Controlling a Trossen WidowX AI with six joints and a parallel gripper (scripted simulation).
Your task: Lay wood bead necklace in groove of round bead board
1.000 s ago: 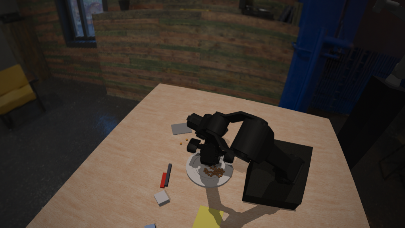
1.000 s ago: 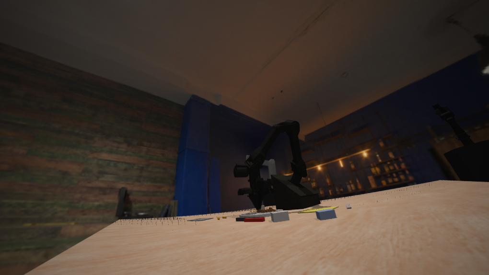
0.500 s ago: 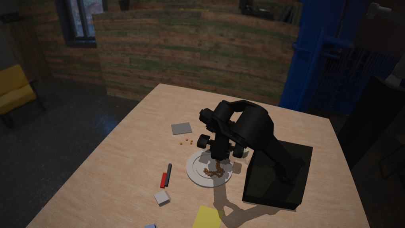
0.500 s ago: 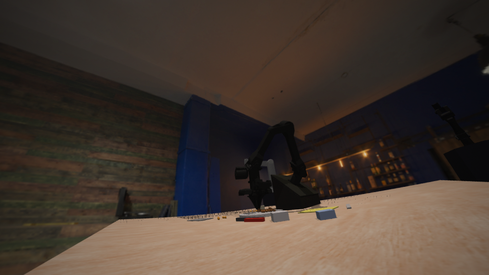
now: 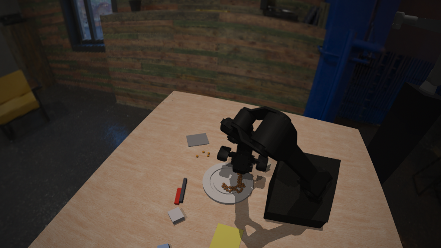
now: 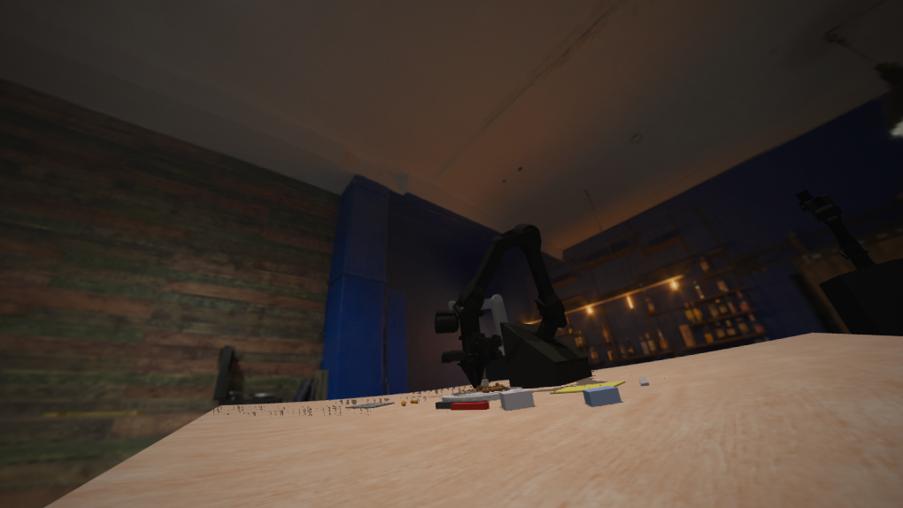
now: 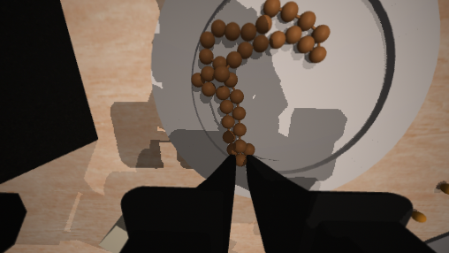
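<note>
My gripper tip is now 50 mm to the right of the round white bead board, 40 mm short of it and 10 mm above it. The rest, counted from my gripper tip: grey tile: 230 mm ahead, 160 mm to the right, 20 mm below; then dark bar: 200 mm ahead, 150 mm to the left, 10 mm below; then pale cube: 100 mm behind, 60 mm to the right.
</note>
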